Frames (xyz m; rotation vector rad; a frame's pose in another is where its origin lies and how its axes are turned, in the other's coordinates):
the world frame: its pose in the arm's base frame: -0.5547 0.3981 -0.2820 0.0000 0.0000 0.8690
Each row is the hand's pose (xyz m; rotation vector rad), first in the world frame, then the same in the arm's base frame.
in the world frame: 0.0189 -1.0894 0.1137 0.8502 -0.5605 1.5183
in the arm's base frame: 0.2895 -0.2908 -0.1683 1.1717 -0.1751 2.2924
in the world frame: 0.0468 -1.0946 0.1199 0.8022 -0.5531 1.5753
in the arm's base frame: 0.3114 -0.2728 -0.1621 1.1233 -0.1918 2.3567
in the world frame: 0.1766 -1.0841 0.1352 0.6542 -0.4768 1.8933
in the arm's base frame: 0.3872 -0.1669 -0.1468 0.9574 -0.1894 2.6985
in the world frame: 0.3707 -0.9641 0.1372 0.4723 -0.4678 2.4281
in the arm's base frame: 0.4209 0.0588 -0.1448 -0.6956 0.2509 -2.8304
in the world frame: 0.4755 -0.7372 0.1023 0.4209 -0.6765 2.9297
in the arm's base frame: 0.3153 0.2853 -0.1797 -0.5658 0.3705 -2.3129
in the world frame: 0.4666 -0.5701 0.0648 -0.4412 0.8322 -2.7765
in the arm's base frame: 0.1819 0.3864 -0.2172 -0.6180 0.4686 -1.9669
